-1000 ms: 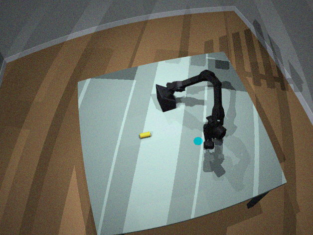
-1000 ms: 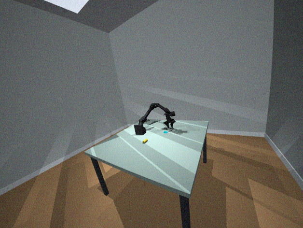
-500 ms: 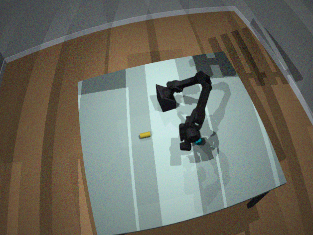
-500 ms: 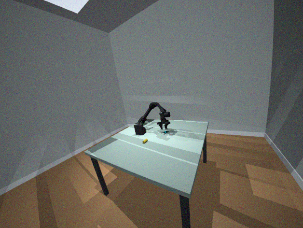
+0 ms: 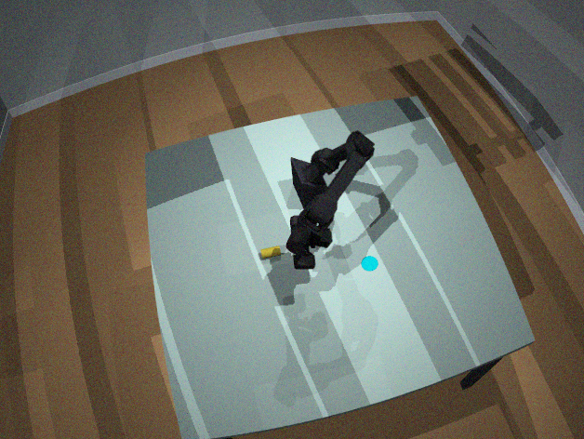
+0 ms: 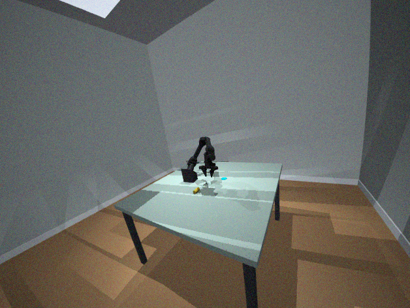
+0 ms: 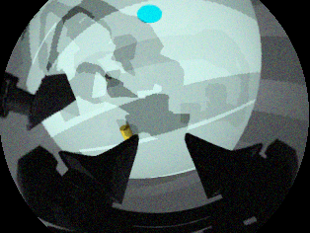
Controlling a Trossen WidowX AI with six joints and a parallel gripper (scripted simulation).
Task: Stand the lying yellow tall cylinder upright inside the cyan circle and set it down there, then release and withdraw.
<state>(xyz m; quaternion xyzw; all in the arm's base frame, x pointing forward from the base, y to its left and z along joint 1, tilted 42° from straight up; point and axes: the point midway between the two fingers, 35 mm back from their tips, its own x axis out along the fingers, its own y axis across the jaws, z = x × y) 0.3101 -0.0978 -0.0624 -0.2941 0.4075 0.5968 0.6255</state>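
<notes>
The yellow tall cylinder is 11 cm behind my gripper tip, 8 cm to the right of it and 11 cm below it. Also, from my gripper tip: cyan circle (3 cm ahead, 24 cm to the left, 12 cm below).
</notes>
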